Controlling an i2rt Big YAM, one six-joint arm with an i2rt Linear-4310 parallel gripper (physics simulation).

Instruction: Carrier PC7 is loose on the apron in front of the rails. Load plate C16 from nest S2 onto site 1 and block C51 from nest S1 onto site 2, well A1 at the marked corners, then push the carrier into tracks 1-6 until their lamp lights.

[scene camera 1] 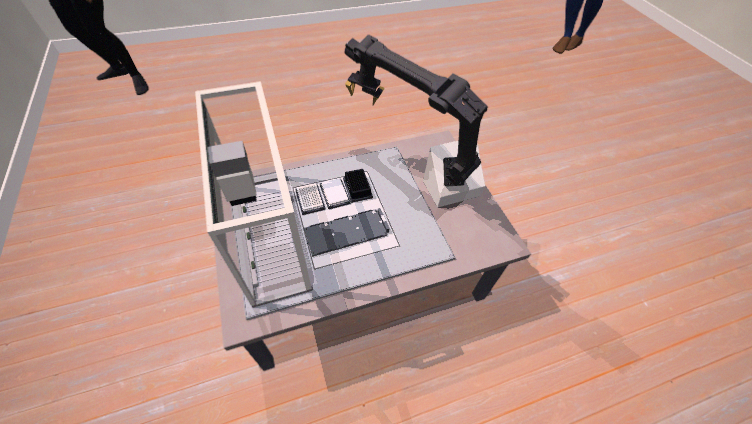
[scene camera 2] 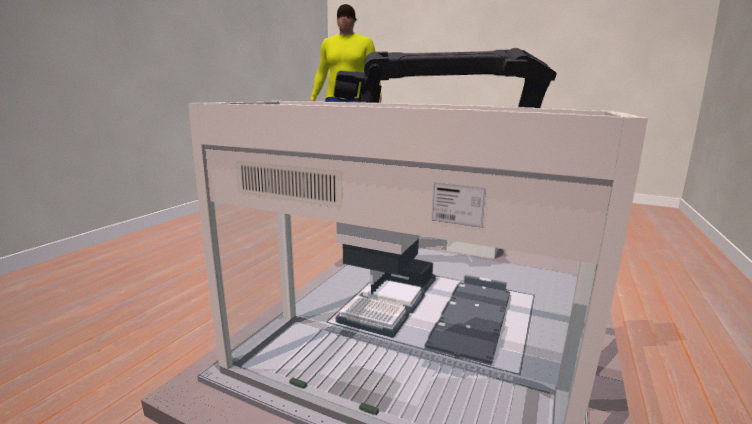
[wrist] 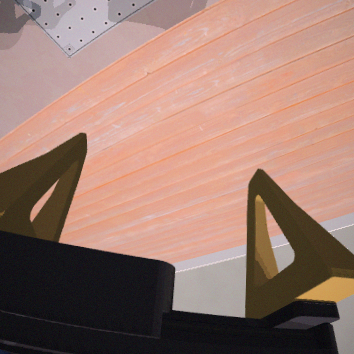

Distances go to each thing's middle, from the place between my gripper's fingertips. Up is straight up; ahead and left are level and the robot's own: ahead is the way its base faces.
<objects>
Now: hand 41 cm to the right of the dark carrier (scene camera 1: 323, 237), 31 cm above it and 14 cm short of it.
</objects>
